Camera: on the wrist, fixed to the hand. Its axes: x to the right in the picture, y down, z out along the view.
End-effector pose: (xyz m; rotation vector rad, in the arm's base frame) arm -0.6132 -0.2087 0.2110 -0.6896 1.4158 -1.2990
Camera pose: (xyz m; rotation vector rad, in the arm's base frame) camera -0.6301 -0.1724 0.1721 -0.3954 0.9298 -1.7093
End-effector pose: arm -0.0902 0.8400 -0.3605 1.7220 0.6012 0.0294
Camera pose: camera -0.0998 0.8589 -0.3088 2.2283 0.7727 -0.2634
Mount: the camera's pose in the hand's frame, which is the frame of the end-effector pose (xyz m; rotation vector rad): -0.0162 0.0418 -0.0333 0.5757 -0.0017 -0.1344
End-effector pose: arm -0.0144 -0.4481 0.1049 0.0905 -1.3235 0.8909
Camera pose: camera -0.0128 -0.4104 0.0638 0.6199 -1.0149 1.1316
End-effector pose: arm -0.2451 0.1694 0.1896 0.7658 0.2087 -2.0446
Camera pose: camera -0.1903 0.1712 0.1788 1.1194 -0.3571 -2.2577
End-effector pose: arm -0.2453 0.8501 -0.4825 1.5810 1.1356 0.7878
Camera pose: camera -0.2686 0.8437 -0.4321 1.9390 1.5401 0.3818
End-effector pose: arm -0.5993 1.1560 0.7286 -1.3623 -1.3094 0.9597
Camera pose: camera -0.5596 1.1383 0.6935 -0.8205 -1.0008 1.1319
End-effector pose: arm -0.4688 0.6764 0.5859 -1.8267 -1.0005 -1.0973
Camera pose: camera -0.4472 0.6265 0.5733 -1.3091 -1.2955 -0.7727
